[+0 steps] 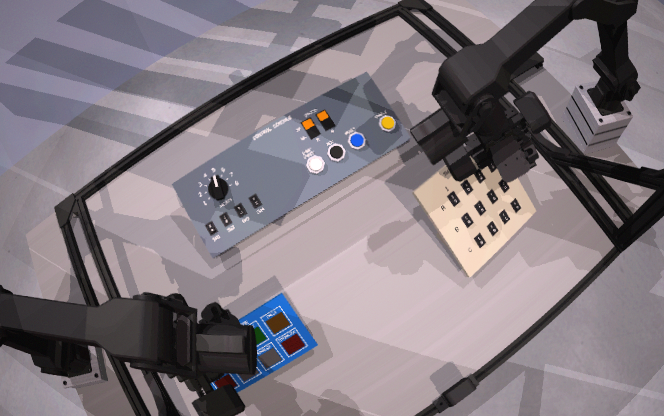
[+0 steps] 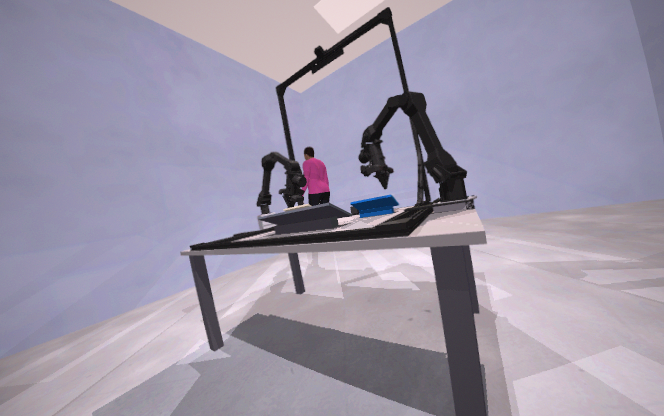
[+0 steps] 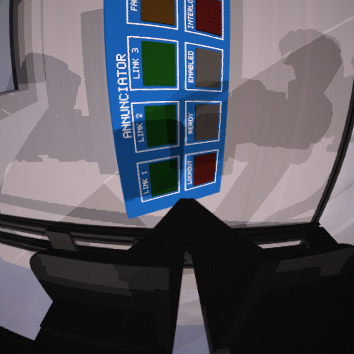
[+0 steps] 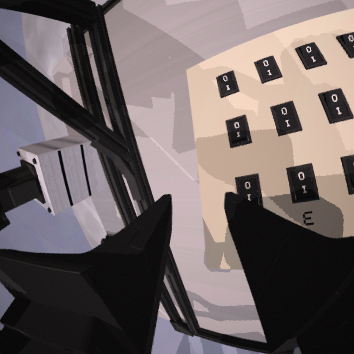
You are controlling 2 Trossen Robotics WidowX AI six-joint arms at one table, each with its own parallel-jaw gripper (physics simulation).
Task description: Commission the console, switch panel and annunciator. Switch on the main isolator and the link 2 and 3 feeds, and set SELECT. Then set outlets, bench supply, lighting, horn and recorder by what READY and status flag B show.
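Frame: origin at the left arm's base, x ahead, y left, z up, level; centimetres.
Seen in the pictures: left gripper, fingertip midpoint: (image 2: pixel 385 189) (image 3: pixel 185 204); right gripper, fingertip midpoint: (image 4: pixel 197 199); left arm's base at its link origin: (image 1: pixel 76 359) (image 2: pixel 454 199); right arm's base at its link origin: (image 1: pixel 605 100) (image 2: pixel 265 214) (image 4: pixel 32 180).
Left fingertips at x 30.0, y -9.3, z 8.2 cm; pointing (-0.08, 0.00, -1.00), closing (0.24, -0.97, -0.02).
Pixels of each thing's top centre, then the offset from my left fingertips to it. "*": a spot on its surface instead.
- grey console at a spot on its surface: (image 1: pixel 280 170) (image 2: pixel 307 215) * dx +19.7, dy +30.5, dz -4.8 cm
- blue annunciator at its top centre: (image 3: pixel 156 94) (image 1: pixel 240 342) (image 2: pixel 372 198) dx +5.6, dy +3.4, dz -2.8 cm
- READY tile at a spot on its surface: (image 3: pixel 206 122) * dx +4.4, dy -0.8, dz -6.2 cm
- LINK 3 at a spot on its surface: (image 3: pixel 159 64) * dx +7.6, dy +3.9, dz -4.3 cm
- end switch at its top centre: (image 4: pixel 247 195) dx +53.1, dy +17.2, dz -0.7 cm
The grey console (image 1: pixel 280 170) (image 2: pixel 305 216) has its SELECT knob (image 1: pixel 218 189) pointing near 5; both status flags (image 1: pixel 308 125) (image 1: pixel 322 116) show orange at their upper ends. On the blue annunciator (image 1: pixel 286 303) (image 2: pixel 375 205) (image 3: pixel 114 75), the READY tile (image 3: pixel 206 122) is grey and LINK 3 (image 3: pixel 159 64) is the brightest green. My left gripper (image 3: pixel 185 204) (image 2: pixel 384 186) is shut and empty above its lower end. My right gripper (image 4: pixel 197 199) is partly open and empty over the cream switch panel's (image 1: pixel 470 260) (image 4: pixel 207 100) edge; one fingertip overlaps an end switch (image 4: pixel 248 186). Contact and rocker positions are unclear.
The console also carries white (image 1: pixel 315 164), black (image 1: pixel 336 152), blue (image 1: pixel 356 140) and yellow (image 1: pixel 387 123) buttons, plus several small switches. A black frame (image 1: pixel 240 95) borders the table. A person in pink (image 2: pixel 316 176) stands behind the table.
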